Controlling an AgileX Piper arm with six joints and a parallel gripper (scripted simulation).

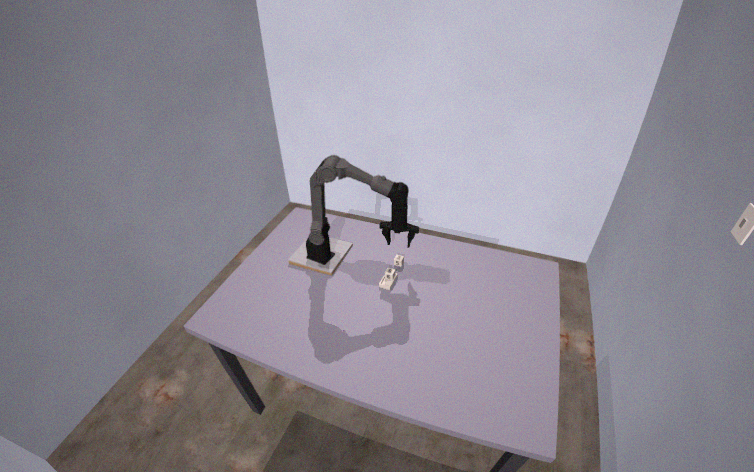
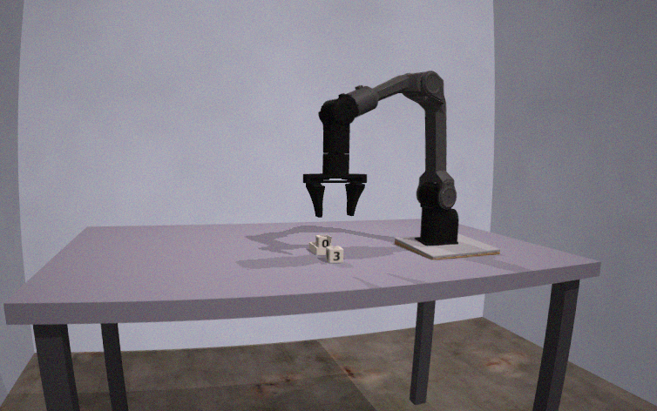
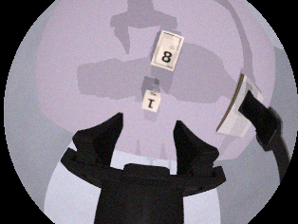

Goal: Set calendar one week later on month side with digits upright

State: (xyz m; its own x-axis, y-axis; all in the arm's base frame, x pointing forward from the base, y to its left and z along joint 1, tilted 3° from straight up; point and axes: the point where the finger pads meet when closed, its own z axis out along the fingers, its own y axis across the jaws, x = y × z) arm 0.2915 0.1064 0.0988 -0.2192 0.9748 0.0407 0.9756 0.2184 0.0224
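Right now the cream cube is 1 cm ahead of my hand, 9 cm to the right of it and 8 cm below it. Also, from my hand: tray 1 cm ahead, 11 cm to the right, 10 cm below.
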